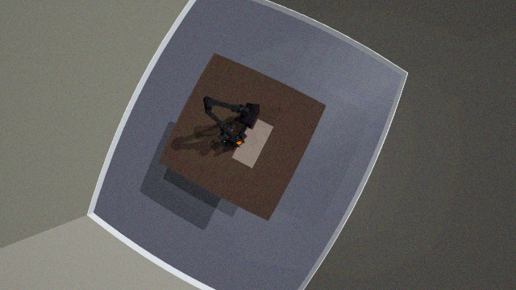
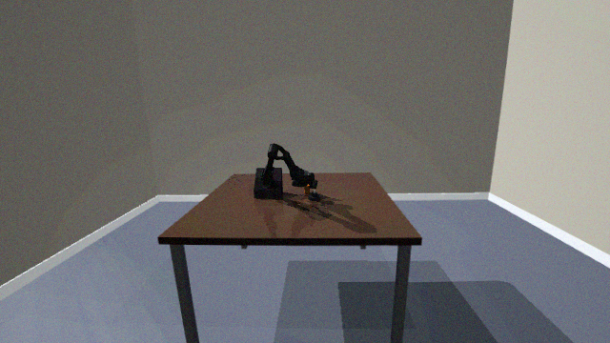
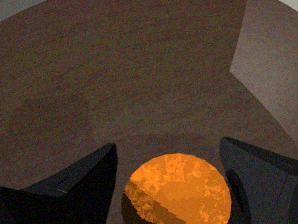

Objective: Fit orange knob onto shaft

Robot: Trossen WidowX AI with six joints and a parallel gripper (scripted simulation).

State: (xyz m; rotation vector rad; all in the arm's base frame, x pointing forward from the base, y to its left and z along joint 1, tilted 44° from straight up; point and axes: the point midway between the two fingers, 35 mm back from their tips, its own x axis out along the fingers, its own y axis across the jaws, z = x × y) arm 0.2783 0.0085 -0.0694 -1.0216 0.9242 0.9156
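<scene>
The orange knob lies 30 mm to the right of my gripper tip and 10 mm behind it. From my gripper tip the other things lie so: dark round pedestal: 150 mm to the right, 40 mm ahead, 10 mm below.
</scene>
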